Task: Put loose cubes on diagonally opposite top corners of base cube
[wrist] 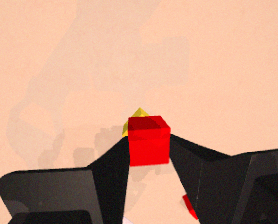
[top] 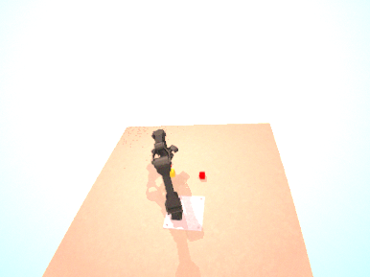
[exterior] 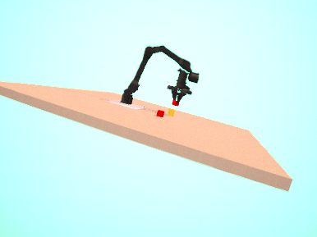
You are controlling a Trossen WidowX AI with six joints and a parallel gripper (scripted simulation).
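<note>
Right now my gripper tip is 70 mm above the yellow base cube, 20 mm to the left of it and 10 mm past it.
</note>
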